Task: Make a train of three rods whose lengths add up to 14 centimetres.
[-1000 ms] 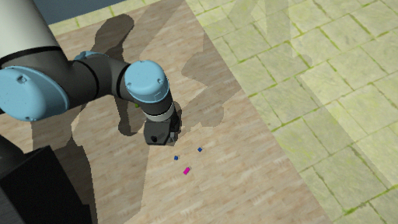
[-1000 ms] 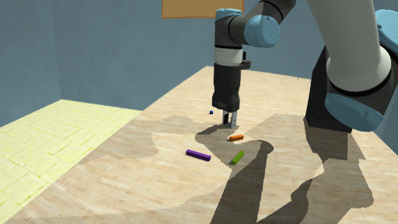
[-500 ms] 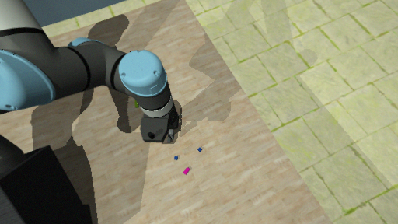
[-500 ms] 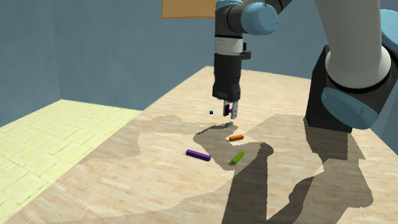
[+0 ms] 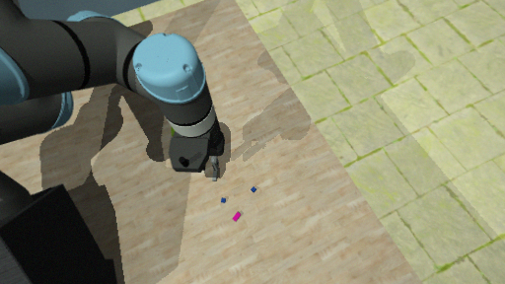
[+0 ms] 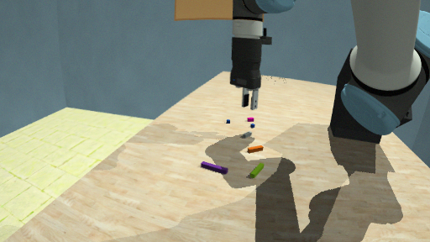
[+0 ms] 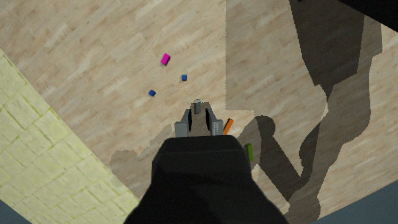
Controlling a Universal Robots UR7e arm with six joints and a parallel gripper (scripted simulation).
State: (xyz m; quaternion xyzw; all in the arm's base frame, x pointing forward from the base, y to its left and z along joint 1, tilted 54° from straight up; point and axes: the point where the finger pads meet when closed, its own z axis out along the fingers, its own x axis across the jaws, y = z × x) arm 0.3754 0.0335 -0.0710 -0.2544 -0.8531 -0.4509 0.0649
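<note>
Right now my hand is 180 mm to the right of the lime rod, 100 mm above it and 50 mm past it. From my hand the other things lie so: magenta rod: 120 mm to the right, 100 mm below; orange rod: 100 mm below, 80 mm to the left, 30 mm behind; grey rod: 100 mm below.
</note>
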